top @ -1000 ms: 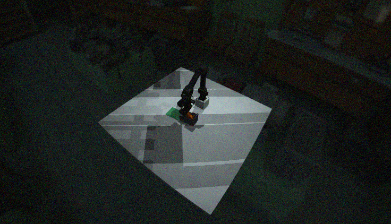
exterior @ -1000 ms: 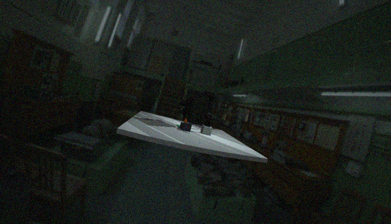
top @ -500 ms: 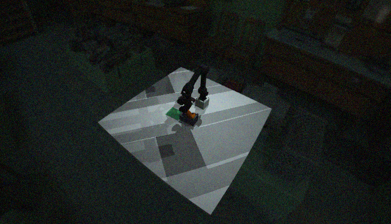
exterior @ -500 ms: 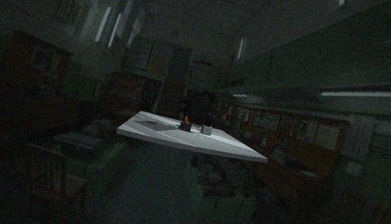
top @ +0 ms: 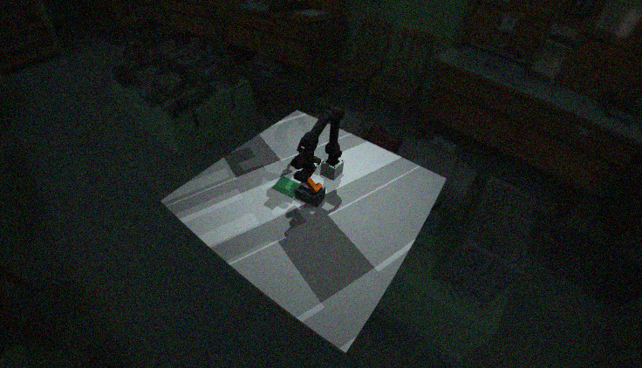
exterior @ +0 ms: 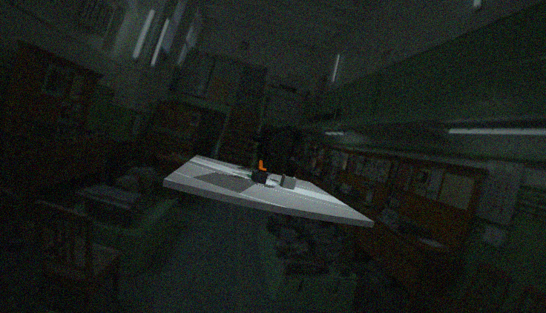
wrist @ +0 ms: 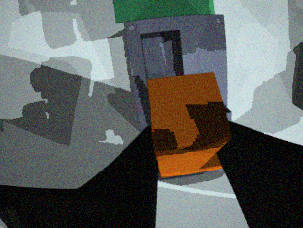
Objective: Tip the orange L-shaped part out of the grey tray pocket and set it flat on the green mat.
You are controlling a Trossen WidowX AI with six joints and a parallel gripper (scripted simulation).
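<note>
Now: the green mat 10 mm ahead of my gripper tip, 140 mm to the right of it and 160 mm below it. Also, from my gripper tip: orange L-shaped part 20 mm behind, 30 mm to the left, 30 mm below.
</note>
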